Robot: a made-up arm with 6 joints.
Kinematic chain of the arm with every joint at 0, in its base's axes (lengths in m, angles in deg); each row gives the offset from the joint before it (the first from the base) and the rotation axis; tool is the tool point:
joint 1: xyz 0 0 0.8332 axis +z
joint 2: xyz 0.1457 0 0 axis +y
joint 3: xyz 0 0 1.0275 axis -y
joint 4: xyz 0 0 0.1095 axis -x
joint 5: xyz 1.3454 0 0 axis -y
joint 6: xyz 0.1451 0 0 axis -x
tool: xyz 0 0 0
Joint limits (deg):
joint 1: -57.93..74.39
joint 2: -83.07..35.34
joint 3: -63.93..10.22
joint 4: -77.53..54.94
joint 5: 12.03..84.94
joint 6: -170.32..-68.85
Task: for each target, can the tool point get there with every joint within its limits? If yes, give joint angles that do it. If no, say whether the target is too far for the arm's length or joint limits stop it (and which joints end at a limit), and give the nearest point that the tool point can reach.
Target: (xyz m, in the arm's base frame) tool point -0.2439 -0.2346 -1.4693
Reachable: no: joint limits stop it (at a limit: joint 1, joint 2, joint 3, joint 4, joint 5) | nearest point 0.3015 -0.5368 0.1848 | short by 1.768 m
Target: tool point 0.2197 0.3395 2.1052
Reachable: yes | joints 52.06 -66.00 -38.13 22.28 40.14 -92.80
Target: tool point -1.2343 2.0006 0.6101
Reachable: no: joint limits stop it (at a limit: joint 1, joint 4, joint 5) | nearest point 0.3152 1.5677 0.6101 | short by 1.609 m
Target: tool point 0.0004 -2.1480 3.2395
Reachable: no: too far | nearest point -0.2578 -1.1308 2.3856 | short by 1.353 m
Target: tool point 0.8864 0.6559 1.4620
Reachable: yes | joints 31.85 -23.55 -45.43 39.56 75.26 -156.15
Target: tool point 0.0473 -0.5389 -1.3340
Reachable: no: joint limits stop it (at a limit: joint 1, joint 2, joint 3, joint 5) | nearest point 0.3070 -0.5412 0.1837 | short by 1.540 m
